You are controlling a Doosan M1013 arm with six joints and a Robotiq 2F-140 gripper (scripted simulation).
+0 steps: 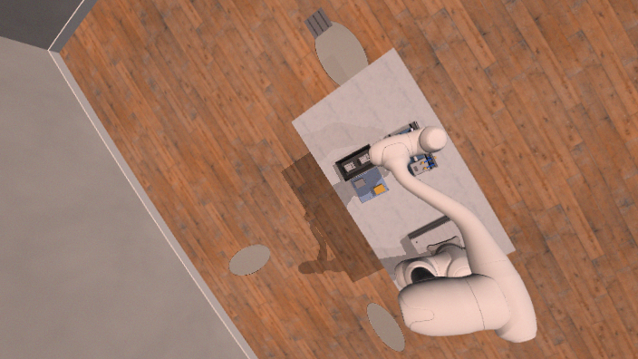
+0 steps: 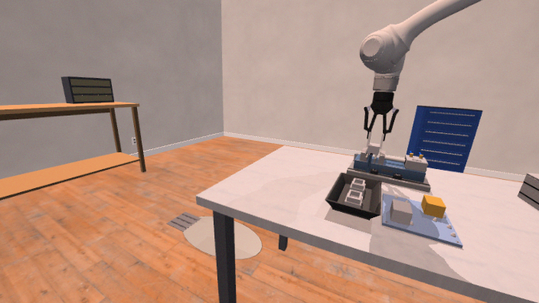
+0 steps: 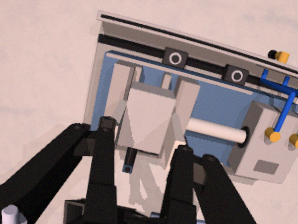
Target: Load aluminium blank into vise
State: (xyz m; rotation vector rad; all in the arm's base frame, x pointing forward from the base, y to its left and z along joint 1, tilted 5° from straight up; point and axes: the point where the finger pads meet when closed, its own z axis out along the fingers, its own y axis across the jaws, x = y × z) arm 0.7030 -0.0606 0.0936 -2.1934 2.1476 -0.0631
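Right now the dark work stop rod is 50 mm to the left of my hand and 60 mm below it. From my hand the other things lie so: moving jaw: 40 mm behind, 10 mm to the left, 70 mm below; fixed jaw: 30 mm ahead, 10 mm to the left, 70 mm below; piston rod: 90 mm behind, 70 mm below.
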